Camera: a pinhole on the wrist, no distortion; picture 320 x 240 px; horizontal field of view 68.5 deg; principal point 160.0 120.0 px. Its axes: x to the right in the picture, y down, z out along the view. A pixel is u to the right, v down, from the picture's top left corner.
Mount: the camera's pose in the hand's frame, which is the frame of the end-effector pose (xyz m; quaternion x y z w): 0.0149 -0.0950 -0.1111 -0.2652 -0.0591 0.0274 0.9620
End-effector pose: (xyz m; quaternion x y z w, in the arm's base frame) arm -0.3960 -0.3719 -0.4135 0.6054 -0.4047 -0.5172 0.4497
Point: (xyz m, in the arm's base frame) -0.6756 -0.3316 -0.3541
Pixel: 128 83
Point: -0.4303 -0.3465 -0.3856
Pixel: 126 156
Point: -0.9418 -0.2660 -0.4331
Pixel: 115 14
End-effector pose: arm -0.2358 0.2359 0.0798 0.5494 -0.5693 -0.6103 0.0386
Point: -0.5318 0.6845 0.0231
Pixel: 122 16
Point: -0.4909 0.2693 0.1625
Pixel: 198 179
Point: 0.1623 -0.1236 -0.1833
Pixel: behind the camera
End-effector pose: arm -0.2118 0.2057 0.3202 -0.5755 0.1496 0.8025 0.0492
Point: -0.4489 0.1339 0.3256
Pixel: 233 141
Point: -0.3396 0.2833 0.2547
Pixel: 282 24
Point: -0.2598 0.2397 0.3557
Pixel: 147 97
